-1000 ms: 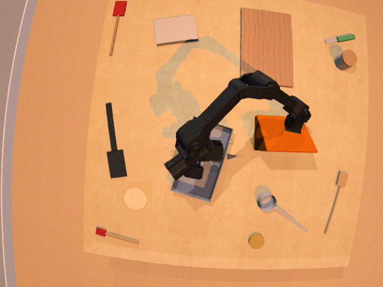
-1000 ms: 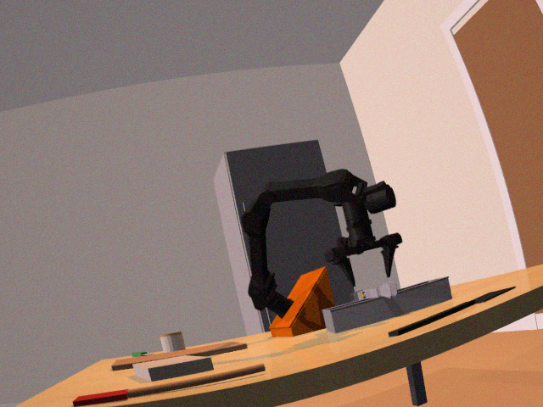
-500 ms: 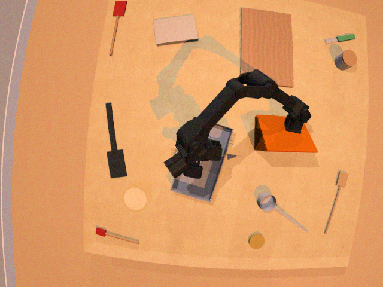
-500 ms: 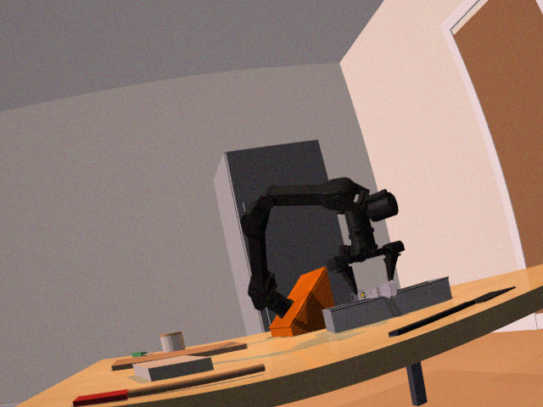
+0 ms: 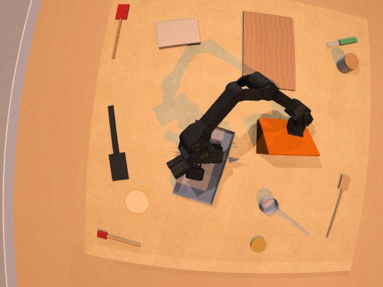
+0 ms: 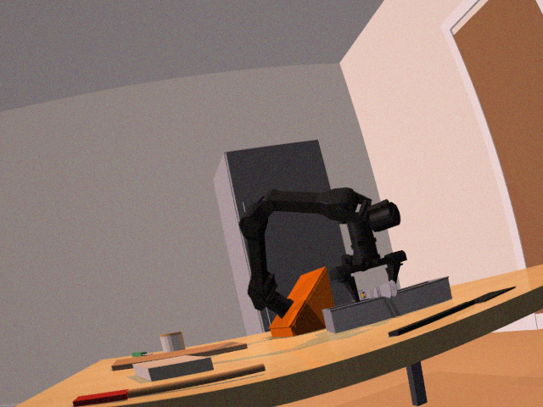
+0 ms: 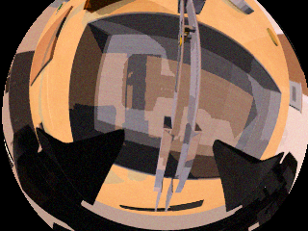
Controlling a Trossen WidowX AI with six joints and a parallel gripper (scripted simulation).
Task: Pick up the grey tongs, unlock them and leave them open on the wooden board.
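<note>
My gripper tip is 3 cm to the right of the grey roasting tin, 3 cm past it and 2 cm above it. Also, from my gripper tip: black spatula: 34 cm ahead, 5 cm to the left, 5 cm below; then wooden board: 51 cm to the right, 22 cm behind, 4 cm below.
</note>
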